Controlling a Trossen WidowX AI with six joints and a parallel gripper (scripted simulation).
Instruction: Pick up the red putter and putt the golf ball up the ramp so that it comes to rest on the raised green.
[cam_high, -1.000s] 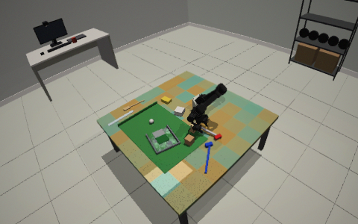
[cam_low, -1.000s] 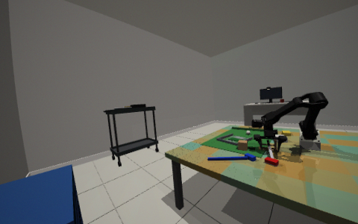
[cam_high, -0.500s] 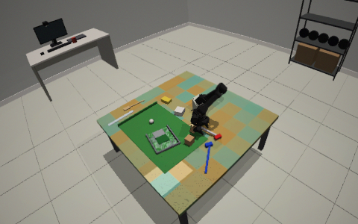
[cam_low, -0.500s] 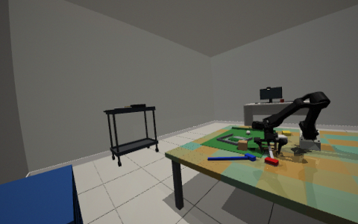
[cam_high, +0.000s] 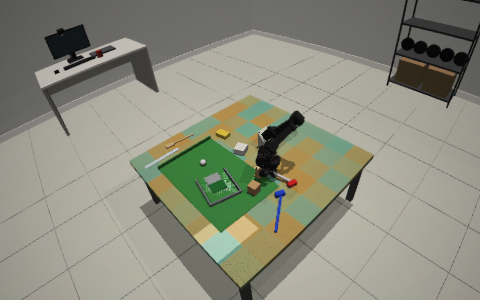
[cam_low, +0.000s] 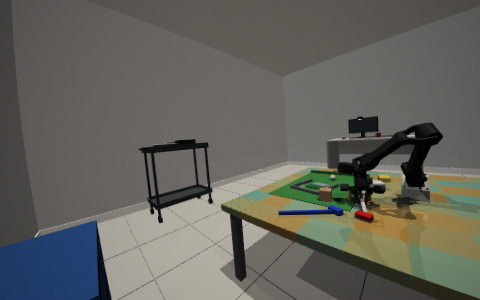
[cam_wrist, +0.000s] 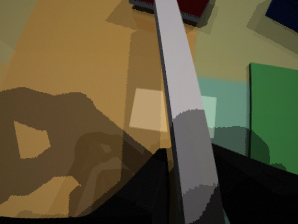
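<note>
Now: gripper tip 200 mm short of the white golf ball, 480 mm to the left of it and 10 mm below it. Round my gripper tip: blue putter: 200 mm ahead, 170 mm to the left; then yellow block: 130 mm behind, 600 mm to the right; then white block: 70 mm behind, 360 mm to the right, 10 mm above.
</note>
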